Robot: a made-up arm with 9 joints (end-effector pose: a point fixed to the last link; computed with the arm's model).
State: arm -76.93 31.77 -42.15 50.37 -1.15 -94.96 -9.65 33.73 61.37
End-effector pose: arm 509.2 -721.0 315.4 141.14 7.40 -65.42
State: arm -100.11 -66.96 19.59 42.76 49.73 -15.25 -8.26 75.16 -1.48
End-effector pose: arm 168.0 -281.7 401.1 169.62 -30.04 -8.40
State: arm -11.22 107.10 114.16 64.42 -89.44 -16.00 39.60 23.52 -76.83
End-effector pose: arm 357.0 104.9 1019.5 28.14 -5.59 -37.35
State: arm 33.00 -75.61 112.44 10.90 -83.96 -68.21 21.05 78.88 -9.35
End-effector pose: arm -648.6 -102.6 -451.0 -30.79 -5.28 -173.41
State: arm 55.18 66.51 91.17 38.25 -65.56 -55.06 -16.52 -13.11 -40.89
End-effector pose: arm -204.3 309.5 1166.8 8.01 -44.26 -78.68
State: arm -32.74 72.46 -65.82 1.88 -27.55 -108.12 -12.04 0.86 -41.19
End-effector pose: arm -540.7 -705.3 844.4 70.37 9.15 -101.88
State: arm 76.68 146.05 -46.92 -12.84 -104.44 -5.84 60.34 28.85 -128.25
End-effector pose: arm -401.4 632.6 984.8 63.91 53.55 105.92
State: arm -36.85 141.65 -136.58 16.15 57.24 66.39 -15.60 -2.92 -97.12
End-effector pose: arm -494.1 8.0 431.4 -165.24 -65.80 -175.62
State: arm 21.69 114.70 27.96 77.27 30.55 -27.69 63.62 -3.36 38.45
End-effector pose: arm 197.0 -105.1 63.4 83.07 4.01 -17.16
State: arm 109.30 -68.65 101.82 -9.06 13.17 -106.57 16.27 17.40 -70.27
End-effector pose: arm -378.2 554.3 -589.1 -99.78 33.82 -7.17
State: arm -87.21 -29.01 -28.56 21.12 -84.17 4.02 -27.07 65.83 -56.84
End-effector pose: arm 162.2 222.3 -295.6 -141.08 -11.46 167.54
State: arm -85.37 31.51 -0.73 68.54 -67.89 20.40 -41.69 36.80 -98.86
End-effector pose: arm 299.5 -446.6 65.8 -90.42 -31.18 -154.39
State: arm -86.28 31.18 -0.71 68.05 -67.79 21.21 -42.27 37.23 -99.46
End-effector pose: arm 306.1 -436.3 64.3 -91.37 -32.56 -153.31
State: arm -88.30 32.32 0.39 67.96 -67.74 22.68 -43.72 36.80 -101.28
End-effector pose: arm 328.0 -421.7 82.9 -91.71 -36.10 -151.30
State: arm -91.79 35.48 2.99 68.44 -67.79 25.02 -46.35 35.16 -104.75
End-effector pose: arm 370.9 -397.1 129.4 -90.85 -42.55 -148.64
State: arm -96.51 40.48 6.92 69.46 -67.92 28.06 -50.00 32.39 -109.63
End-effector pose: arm 430.4 -353.0 201.4 -87.69 -51.45 -147.09
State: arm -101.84 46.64 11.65 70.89 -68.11 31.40 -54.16 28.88 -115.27
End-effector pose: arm 493.2 -283.6 287.5 -79.75 -61.14 -150.28
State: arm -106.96 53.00 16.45 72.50 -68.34 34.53 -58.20 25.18 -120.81
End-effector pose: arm 542.6 -196.6 372.0 -62.97 -68.82 -163.30
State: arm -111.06 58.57 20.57 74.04 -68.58 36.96 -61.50 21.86 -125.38
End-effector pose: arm 570.3 -112.6 440.9 -39.21 -71.77 175.25
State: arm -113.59 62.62 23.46 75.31 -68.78 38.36 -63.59 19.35 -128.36
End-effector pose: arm 580.0 -52.9 487.4 -22.24 -70.95 159.36
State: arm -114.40 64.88 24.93 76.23 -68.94 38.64 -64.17 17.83 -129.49
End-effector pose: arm 580.1 -28.6 511.3 -17.15 -69.56 154.64
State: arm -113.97 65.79 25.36 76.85 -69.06 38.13 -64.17 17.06 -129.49
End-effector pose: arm 576.8 -29.2 521.7 -17.39 -68.79 154.68
